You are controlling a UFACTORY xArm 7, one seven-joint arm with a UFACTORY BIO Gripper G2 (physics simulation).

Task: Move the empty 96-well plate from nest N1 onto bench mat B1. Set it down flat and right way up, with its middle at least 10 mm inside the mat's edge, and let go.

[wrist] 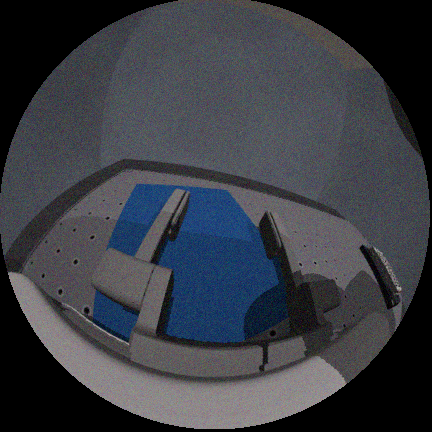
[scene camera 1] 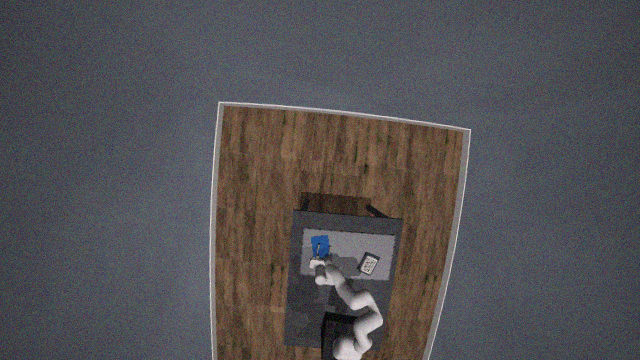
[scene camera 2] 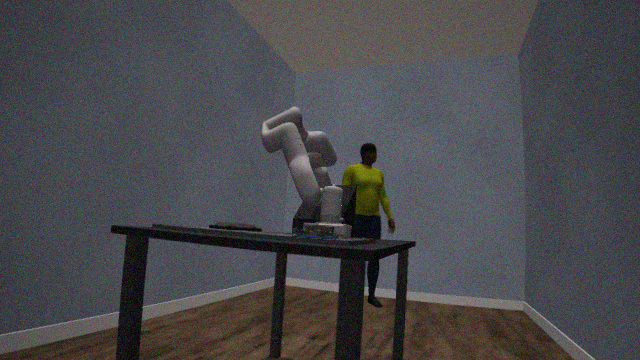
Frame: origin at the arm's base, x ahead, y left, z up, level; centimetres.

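Seen in the pictures: hand at its tool point: (wrist: pixel 227 223) (scene camera 1: pixel 324 247) (scene camera 2: pixel 309 232).
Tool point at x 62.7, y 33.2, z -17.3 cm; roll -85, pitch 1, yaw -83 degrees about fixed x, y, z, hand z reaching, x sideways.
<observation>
Offsets run from my tool point to a thing's middle. "spot": to the spot under its first point. Level surfaces: height alone.
The white 96-well plate {dy -36.3, dx -2.7, dz +0.7 cm} (scene camera 1: pixel 369 264) sits in the dark nest {spot: dy -35.4, dx +3.8, dz +0.2 cm} (scene camera 1: pixel 370 254) on the right of the board. The plate (wrist: pixel 389 267) and nest {dy -36.3, dx -2.7, dz -0.4 cm} (wrist: pixel 378 275) also show at the right edge of the wrist view, well apart from the fingers. The blue mat {dz -0.9 cm} (scene camera 1: pixel 320 240) (wrist: pixel 215 285) lies flat at the board's left. My gripper (scene camera 1: pixel 323 248) (wrist: pixel 226 225) is shut on nothing, low over the mat; its fingers stand a gap apart, with blue mat showing between them. The plate's underside and the nest's inside are hidden.
The grey perforated board {dz -1.2 cm} (scene camera 1: pixel 345 240) (wrist: pixel 75 237) lies on the dark table (scene camera 1: pixel 350 221) (scene camera 2: pixel 200 238). The white arm (scene camera 1: pixel 367 302) (scene camera 2: pixel 300 170) reaches over from the table's near side. A person in a yellow top (scene camera 2: pixel 368 190) stands behind the table.
</observation>
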